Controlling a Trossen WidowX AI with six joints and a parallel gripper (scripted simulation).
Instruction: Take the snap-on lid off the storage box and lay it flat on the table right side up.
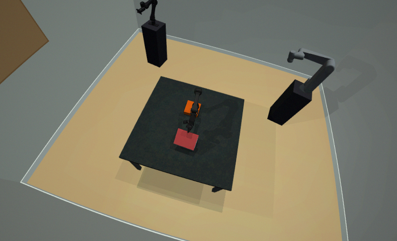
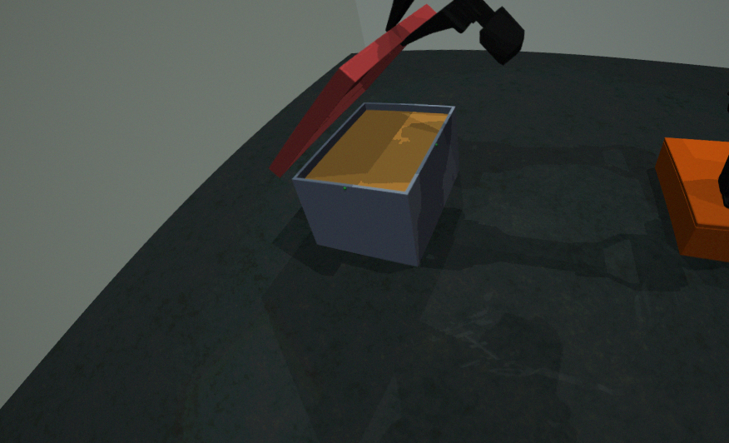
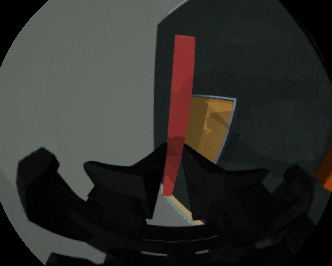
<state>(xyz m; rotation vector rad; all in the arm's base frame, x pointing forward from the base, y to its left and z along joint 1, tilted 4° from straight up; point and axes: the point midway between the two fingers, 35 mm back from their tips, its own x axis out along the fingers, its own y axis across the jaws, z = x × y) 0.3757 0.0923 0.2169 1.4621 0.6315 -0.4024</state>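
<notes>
The lid lies 6 cm ahead of my gripper tip, 1 cm to the left of it and 5 cm below it. Also, from my gripper tip: storage box 3 cm ahead, 3 cm to the left, 17 cm below.
</notes>
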